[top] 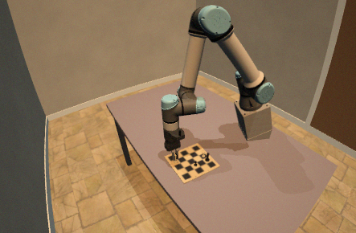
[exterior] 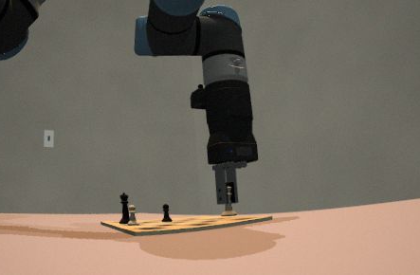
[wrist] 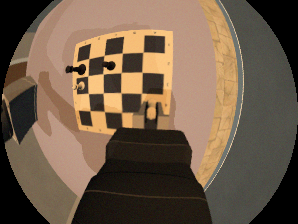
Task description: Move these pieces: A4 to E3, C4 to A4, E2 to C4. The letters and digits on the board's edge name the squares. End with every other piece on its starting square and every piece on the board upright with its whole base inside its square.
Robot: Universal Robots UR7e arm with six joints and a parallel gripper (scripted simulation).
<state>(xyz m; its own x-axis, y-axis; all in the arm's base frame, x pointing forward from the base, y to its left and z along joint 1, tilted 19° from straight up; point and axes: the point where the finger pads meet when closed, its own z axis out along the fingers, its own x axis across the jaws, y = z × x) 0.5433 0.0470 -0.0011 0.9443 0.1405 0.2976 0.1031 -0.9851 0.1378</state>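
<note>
Now: hand 160 mm past the tall black piece, 60 mm to the right of it and 20 mm above it. The rest, counted from my hand: chessboard 80 mm behind, 50 mm below, 30 mm to the left; then black pawn 90 mm behind, 60 mm to the left, 30 mm below; then tall white piece 10 mm below.
</note>
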